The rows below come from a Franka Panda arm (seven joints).
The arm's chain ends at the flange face. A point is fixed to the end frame.
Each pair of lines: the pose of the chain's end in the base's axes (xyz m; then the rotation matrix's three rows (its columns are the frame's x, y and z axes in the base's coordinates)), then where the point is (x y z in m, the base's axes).
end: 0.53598 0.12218 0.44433; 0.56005 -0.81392 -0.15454; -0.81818 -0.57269 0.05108; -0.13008 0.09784 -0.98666
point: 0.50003 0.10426 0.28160
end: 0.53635 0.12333 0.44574; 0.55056 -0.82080 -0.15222; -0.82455 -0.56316 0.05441; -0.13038 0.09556 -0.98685
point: 0.50048 0.10608 0.28292
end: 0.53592 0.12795 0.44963; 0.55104 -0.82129 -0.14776; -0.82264 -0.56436 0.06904; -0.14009 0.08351 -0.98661
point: 0.50078 0.11312 0.28641
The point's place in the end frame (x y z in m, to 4 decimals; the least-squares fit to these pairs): 0.0157 0.0236 0.1652
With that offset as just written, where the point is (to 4 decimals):
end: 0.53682 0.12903 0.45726; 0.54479 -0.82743 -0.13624; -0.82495 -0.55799 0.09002; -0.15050 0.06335 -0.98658
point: 0.5033 0.1178 0.2934
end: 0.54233 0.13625 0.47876; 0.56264 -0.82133 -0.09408; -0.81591 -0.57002 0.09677; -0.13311 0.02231 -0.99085
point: 0.5162 0.1260 0.3135
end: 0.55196 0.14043 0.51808; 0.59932 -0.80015 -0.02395; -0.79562 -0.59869 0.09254; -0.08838 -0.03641 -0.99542
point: 0.5385 0.1291 0.3514
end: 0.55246 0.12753 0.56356; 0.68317 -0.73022 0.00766; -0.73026 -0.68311 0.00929; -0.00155 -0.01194 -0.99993
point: 0.5472 0.1015 0.3981
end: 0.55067 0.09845 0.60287; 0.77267 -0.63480 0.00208; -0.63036 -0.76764 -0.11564; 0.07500 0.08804 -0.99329
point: 0.5482 0.0513 0.4420
